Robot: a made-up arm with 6 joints. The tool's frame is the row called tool. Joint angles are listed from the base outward. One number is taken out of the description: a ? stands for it. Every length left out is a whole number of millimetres.
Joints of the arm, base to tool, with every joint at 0 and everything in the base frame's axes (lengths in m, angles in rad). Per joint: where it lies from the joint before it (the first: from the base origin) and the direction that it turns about. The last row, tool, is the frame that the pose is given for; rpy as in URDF.
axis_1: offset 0.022 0.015 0.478 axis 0 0 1
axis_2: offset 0.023 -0.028 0.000 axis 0 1 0
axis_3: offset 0.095 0.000 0.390 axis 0 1 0
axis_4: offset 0.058 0.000 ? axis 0 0 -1
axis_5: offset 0.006 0.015 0.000 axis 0 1 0
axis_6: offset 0.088 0.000 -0.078 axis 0 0 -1
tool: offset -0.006 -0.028 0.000 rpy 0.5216 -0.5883 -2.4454
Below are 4 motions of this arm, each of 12 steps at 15 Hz.
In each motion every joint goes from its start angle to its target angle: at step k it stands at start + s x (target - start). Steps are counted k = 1, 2, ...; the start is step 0. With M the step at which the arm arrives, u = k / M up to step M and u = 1 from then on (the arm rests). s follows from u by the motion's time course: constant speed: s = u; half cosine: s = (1 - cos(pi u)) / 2; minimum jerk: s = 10 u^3 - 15 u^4 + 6 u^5.
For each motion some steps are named. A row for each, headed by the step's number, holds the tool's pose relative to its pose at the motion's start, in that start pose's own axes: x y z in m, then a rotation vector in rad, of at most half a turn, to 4 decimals.
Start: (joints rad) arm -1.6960 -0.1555 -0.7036 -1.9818 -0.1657 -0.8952
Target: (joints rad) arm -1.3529 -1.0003 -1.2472 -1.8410 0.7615 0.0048
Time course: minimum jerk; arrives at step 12
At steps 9, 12:
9: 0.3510 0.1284 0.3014 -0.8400 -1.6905 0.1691
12: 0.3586 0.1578 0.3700 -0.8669 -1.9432 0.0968

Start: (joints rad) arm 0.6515 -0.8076 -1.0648 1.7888 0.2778 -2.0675
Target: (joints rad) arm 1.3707 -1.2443 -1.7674 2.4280 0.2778 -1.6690
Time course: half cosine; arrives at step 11
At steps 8, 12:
8: 0.0246 0.2612 0.1249 -0.3017 0.5340 -1.4530
12: 0.0847 0.3061 0.1376 -0.4346 0.6776 -1.7471

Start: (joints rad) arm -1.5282 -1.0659 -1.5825 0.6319 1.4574 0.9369
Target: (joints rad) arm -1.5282 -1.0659 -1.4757 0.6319 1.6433 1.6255
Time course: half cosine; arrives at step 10
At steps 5, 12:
5: -0.0025 -0.0075 -0.0227 -0.1610 -0.2792 -0.2360
12: -0.0058 -0.0150 -0.0430 -0.2860 -0.5533 -0.4984

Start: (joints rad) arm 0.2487 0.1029 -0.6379 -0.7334 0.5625 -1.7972
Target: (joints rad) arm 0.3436 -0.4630 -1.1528 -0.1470 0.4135 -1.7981
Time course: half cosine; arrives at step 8
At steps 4, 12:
4: 0.1636 0.0205 0.1842 0.0043 -0.6468 -0.1241
12: 0.2088 0.0630 0.4557 0.1699 -1.2927 -0.2366

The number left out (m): -0.305
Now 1 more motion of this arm.
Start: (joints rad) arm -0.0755 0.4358 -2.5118 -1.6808 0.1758 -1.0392
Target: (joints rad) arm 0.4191 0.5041 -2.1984 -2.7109 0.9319 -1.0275
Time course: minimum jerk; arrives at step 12
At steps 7, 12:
7: -0.0506 0.1920 -0.0309 0.1915 0.1471 0.4947
12: -0.0243 0.2951 -0.0420 0.2642 -0.0052 0.7819

